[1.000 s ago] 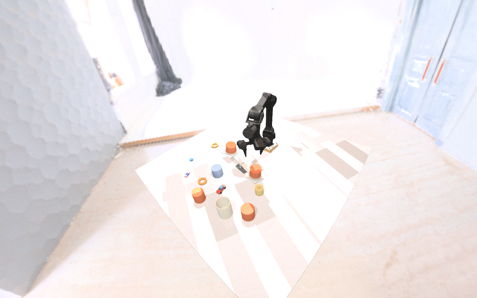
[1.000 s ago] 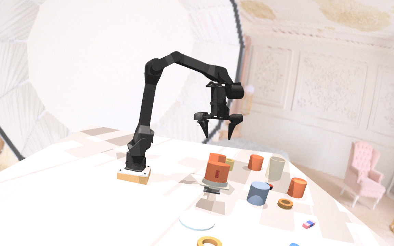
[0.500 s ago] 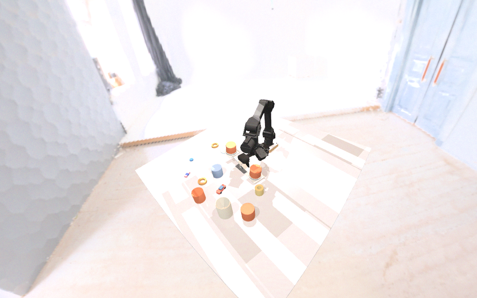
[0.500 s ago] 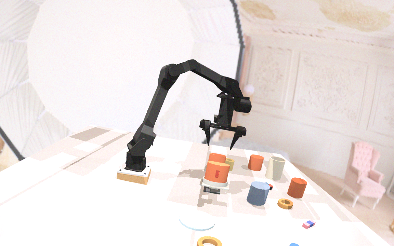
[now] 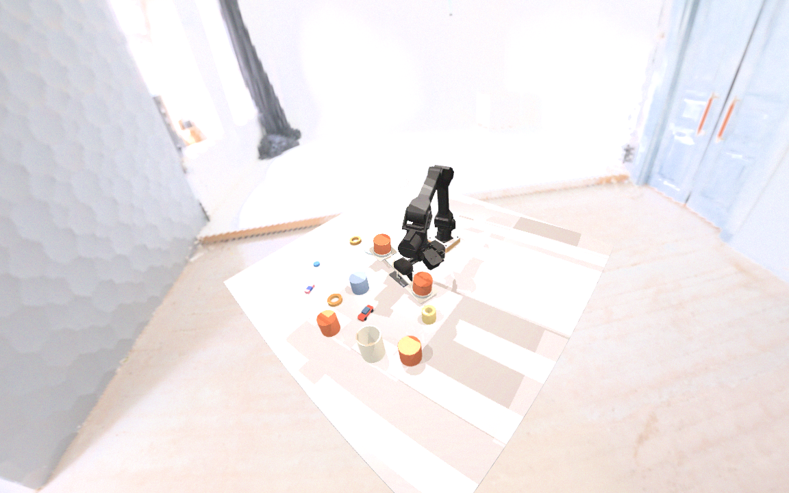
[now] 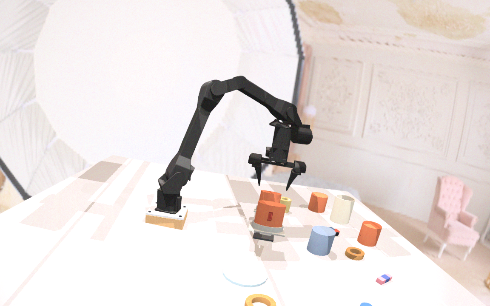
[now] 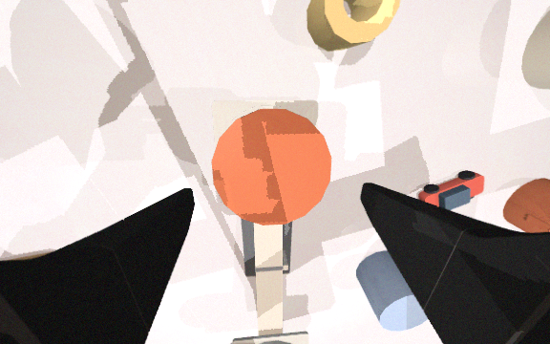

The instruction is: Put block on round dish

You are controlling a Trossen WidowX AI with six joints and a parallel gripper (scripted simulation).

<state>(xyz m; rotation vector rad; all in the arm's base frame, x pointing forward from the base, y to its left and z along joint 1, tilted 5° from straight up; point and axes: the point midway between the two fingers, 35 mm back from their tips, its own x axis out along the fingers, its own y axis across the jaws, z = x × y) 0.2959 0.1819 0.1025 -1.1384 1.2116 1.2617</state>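
Right now my gripper tip is 70 mm above the grey block. The rest, counted from my gripper tip: blue cylinder: 170 mm ahead, 190 mm to the right, 70 mm below; then cream cylinder: 280 mm ahead, 90 mm to the left, 70 mm below; then balance: 140 mm to the right, 70 mm below.
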